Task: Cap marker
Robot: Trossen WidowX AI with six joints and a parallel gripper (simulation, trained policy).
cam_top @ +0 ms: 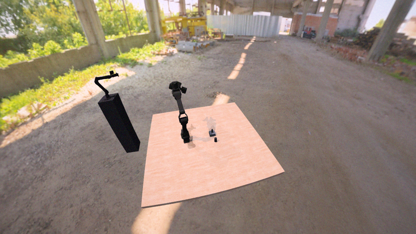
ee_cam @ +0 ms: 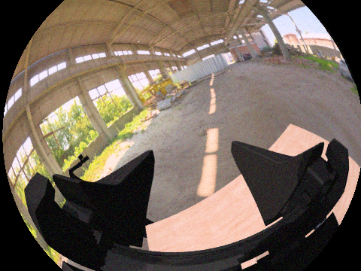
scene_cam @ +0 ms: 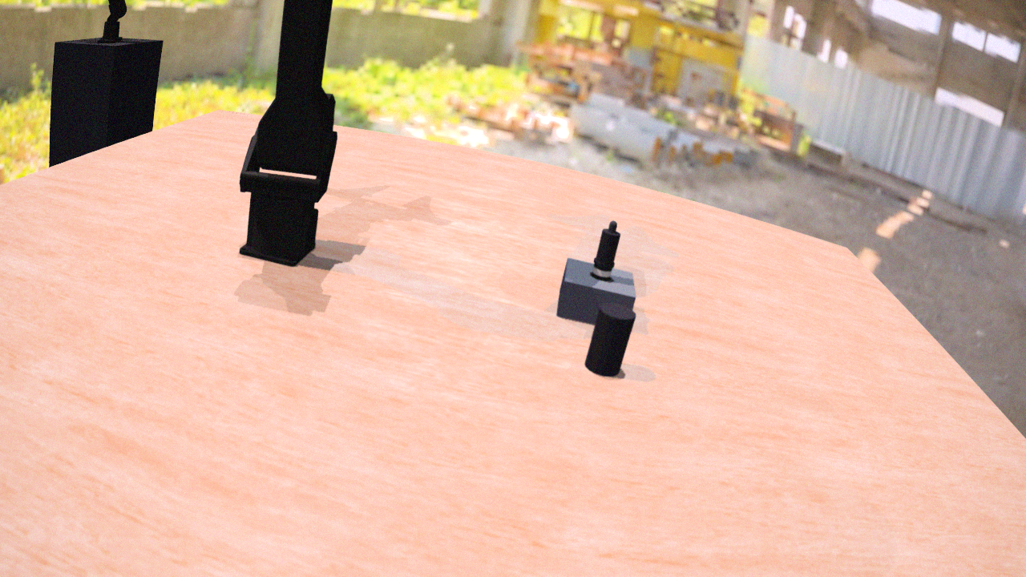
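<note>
The black cap is 30 cm ahead of my gripper tip, 42 cm to the right of it and 50 cm below it. Round my gripper tip: grey holder block 30 cm ahead, 31 cm to the right, 51 cm below.
</note>
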